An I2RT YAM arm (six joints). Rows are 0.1 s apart.
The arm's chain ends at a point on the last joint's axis. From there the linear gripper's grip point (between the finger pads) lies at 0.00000 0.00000 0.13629 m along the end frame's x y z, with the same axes.
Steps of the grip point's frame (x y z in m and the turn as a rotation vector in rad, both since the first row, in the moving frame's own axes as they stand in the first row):
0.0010 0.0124 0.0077 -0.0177 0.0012 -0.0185
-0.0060 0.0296 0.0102 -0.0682 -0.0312 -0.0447
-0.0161 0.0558 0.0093 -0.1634 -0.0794 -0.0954
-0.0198 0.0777 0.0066 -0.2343 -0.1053 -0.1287
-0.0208 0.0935 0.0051 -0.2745 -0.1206 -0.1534
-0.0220 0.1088 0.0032 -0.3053 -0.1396 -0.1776
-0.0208 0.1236 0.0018 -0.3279 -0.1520 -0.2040
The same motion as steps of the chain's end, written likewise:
0.0008 0.0100 0.0077 -0.0177 0.0012 -0.0185
-0.0020 0.0202 0.0106 -0.0682 -0.0312 -0.0447
-0.0064 0.0332 0.0115 -0.1634 -0.0794 -0.0954
-0.0077 0.0453 0.0111 -0.2343 -0.1053 -0.1287
-0.0075 0.0555 0.0112 -0.2745 -0.1206 -0.1534
-0.0071 0.0665 0.0108 -0.3053 -0.1396 -0.1776
-0.0052 0.0781 0.0106 -0.3279 -0.1520 -0.2040

